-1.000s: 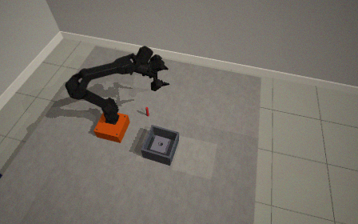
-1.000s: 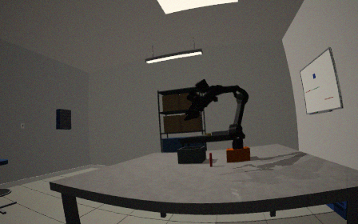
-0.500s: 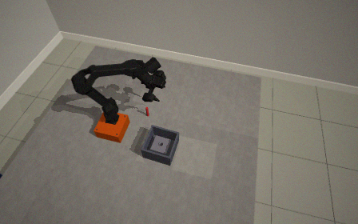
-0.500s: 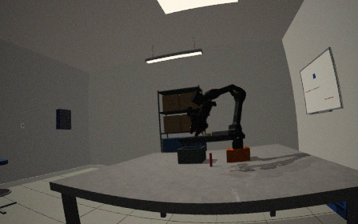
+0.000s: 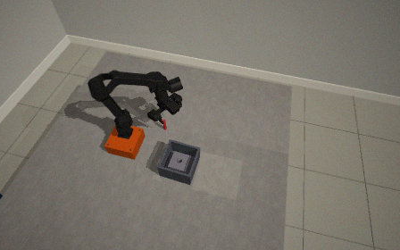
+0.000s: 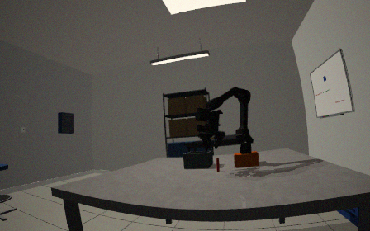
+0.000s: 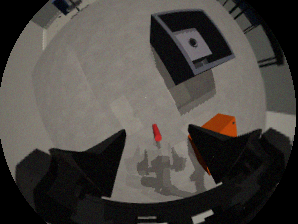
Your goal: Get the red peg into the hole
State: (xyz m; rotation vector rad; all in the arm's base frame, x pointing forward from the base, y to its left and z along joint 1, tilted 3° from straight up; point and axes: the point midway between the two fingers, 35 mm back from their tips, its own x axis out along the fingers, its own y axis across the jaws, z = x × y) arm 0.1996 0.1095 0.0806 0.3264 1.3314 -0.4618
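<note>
My gripper tip is 9 cm above the red peg, 3 cm past it and 1 cm to the right of it. The rest, counted from my gripper tip: grey bottom plate: 19 cm to the right, 10 cm ahead, 8 cm below; then dark box: 19 cm to the right, 10 cm below, 10 cm ahead.
</note>
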